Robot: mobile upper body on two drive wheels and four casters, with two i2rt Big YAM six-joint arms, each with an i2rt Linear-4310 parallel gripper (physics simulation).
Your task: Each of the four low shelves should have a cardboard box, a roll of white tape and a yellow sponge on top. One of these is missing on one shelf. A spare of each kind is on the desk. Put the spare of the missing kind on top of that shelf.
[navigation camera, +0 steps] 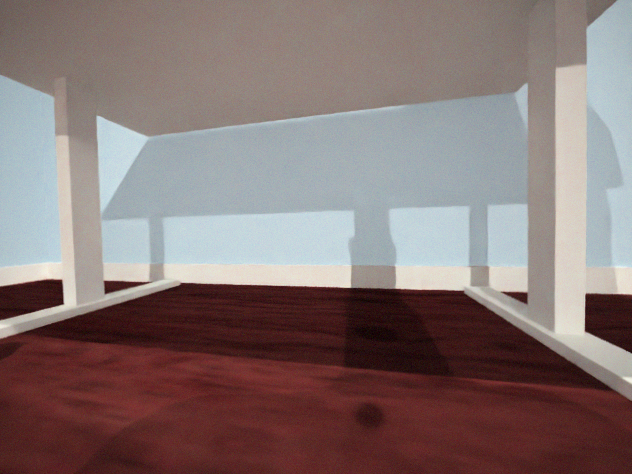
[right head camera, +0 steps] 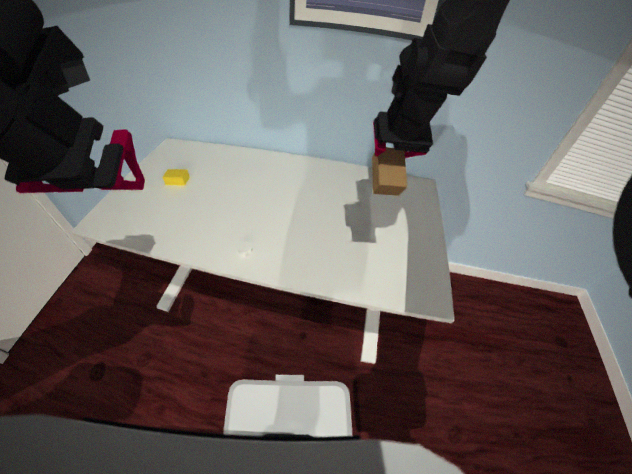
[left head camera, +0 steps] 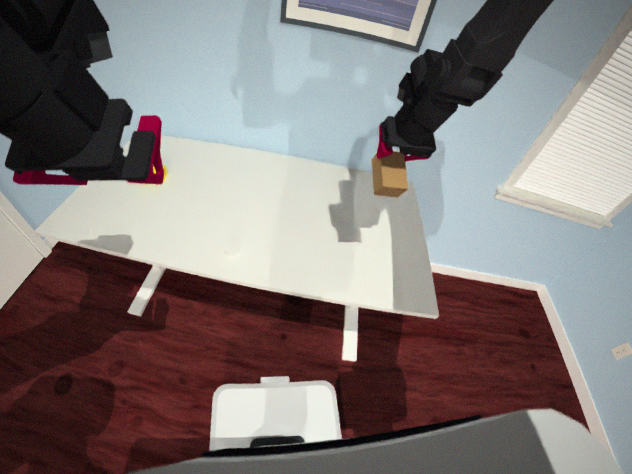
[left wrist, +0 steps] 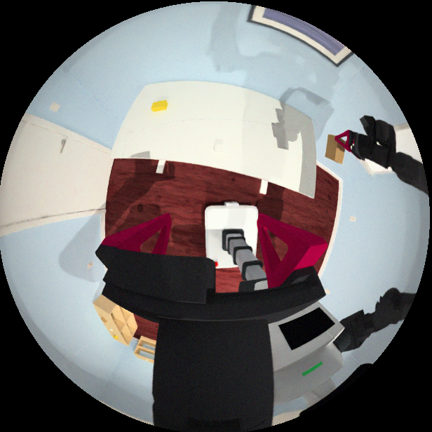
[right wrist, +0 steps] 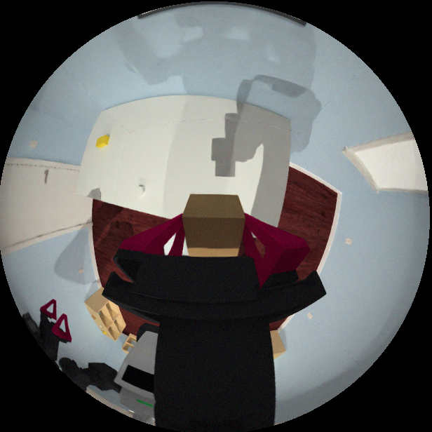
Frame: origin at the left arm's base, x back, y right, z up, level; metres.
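Seen in the pictures: left gripper, between the fingertips: (right head camera: 112, 185) (left head camera: 123, 179); right gripper, between the fingertips: (right head camera: 389, 154) (left head camera: 390, 157).
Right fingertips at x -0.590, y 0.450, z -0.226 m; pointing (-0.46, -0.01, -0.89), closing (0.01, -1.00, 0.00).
A point is followed by its place in that frame.
My right gripper (left head camera: 400, 155) @(x -0.590, y 0.450, z -0.226 m) (right head camera: 397, 153) @(x -0.590, y 0.450, z -0.226 m) (right wrist: 213, 217) is shut on a brown cardboard box (left head camera: 389, 176) @(x -0.535, y 0.436, z -0.241 m) (right head camera: 389, 174) @(x -0.535, y 0.441, z -0.241 m) (left wrist: 334, 149) (right wrist: 214, 230) and holds it raised above the desk's right part. My left gripper (left head camera: 89, 181) (right head camera: 80, 189) (left wrist: 213, 217) is open and empty, at the left in the head views. A yellow sponge (right head camera: 176, 177) @(x -1.035, y -0.312, z -0.647 m) (left wrist: 159, 105) (right wrist: 102, 141) lies on the white desk (left head camera: 204, 204) @(x -0.898, y -0.071, z -0.690 m) (right head camera: 219, 214) @(x -0.847, y -0.072, z -0.690 m) (left wrist: 190, 130) near its far left corner. A white tape roll (left head camera: 232, 250) @(x -0.653, y 0.070, z -0.666 m) (right head camera: 245, 250) @(x -0.651, y 0.071, z -0.666 m) (left wrist: 218, 146) (right wrist: 141, 189) is near the front edge.
Light wooden shelf units (left wrist: 100, 306) (right wrist: 93, 298) show small at the lower left in both wrist views, their top items too small to tell. Another wooden piece (right wrist: 278, 345) shows at the lower right. The navigation camera looks under the desk, between two white legs (navigation camera: 81, 204) @(x -1.054, y -0.478, z -1.082 m) (navigation camera: 569, 204) @(x -0.763, y 0.703, z -1.138 m).
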